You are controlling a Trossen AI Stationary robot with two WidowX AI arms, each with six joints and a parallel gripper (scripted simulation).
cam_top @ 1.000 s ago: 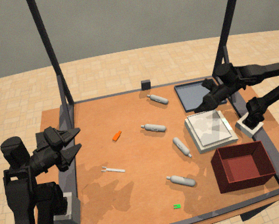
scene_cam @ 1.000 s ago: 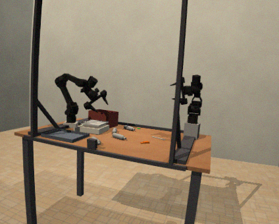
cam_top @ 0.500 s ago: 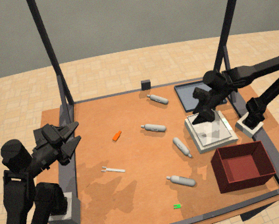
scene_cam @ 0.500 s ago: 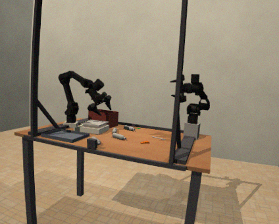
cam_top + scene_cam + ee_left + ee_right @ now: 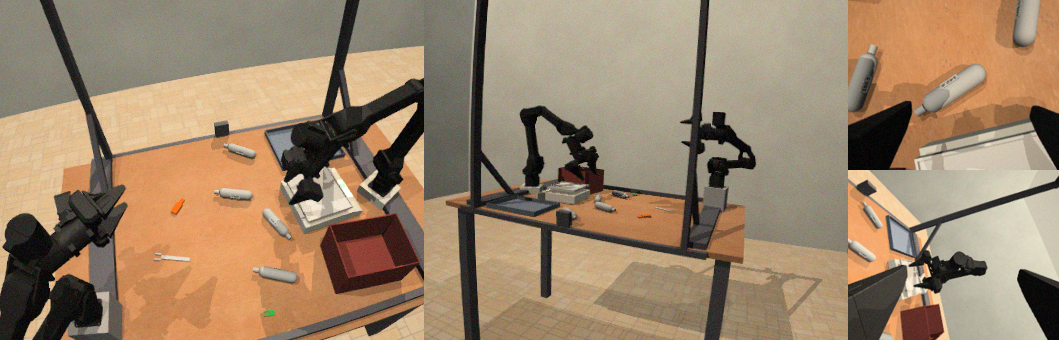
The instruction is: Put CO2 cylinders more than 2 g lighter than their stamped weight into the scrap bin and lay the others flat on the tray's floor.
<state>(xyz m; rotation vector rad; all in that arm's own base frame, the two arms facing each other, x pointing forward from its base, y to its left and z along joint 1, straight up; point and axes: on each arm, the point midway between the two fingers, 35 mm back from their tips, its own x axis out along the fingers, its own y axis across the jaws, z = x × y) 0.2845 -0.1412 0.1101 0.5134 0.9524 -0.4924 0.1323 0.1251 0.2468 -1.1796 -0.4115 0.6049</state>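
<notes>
My left hand is 5 cm short of the grey CO2 cylinder, 6 cm to the left of it and 12 cm above it. From my left hand the other things lie so: scale 1 cm ahead, 10 cm to the left, 11 cm below; red scrap bin 24 cm ahead, 9 cm to the left, 11 cm below; scale plate 1 cm ahead, 9 cm to the left, 9 cm below.
</notes>
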